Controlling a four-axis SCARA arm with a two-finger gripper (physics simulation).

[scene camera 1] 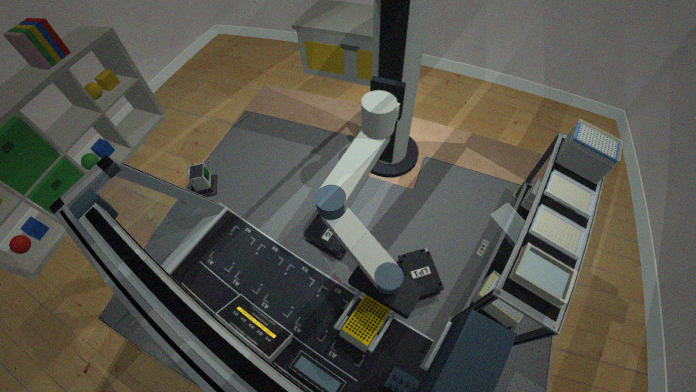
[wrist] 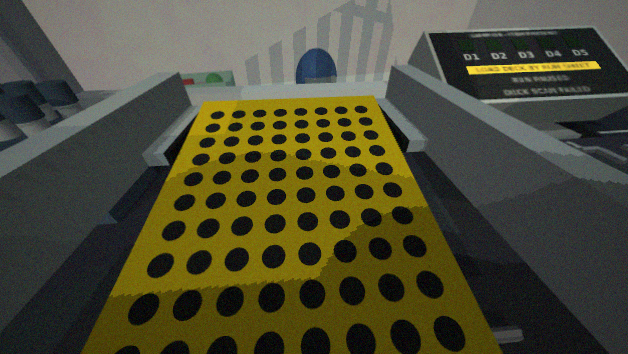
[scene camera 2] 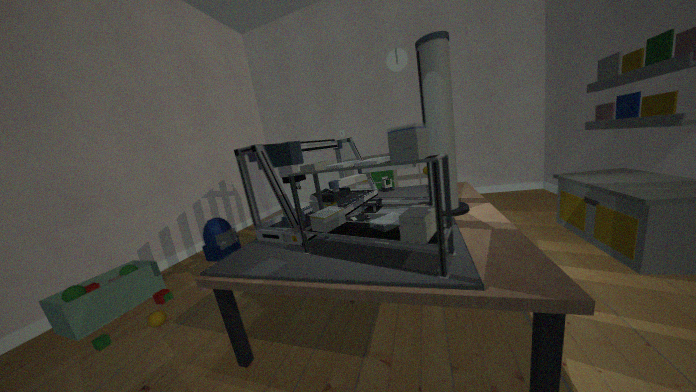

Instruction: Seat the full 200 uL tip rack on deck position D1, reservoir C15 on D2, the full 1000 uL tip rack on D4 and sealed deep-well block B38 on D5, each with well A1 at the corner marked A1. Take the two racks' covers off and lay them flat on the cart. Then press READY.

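My gripper is shut on a yellow tip rack, gripping its two long sides. The rack is level, at the D1 end of the dark deck; whether it touches the deck is unclear. On the cart, a tall grey rack with a blue rim stands at the far end. Two cream-topped plates and a pale open reservoir follow. Their labels are unreadable. The display reads RUN PAUSED.
A pale clear sheet lies at the cart's inner side. Black pads marked LP1 and another label lie behind the deck. A dark blue box stands between deck and cart. The frame's rails run along the deck's front.
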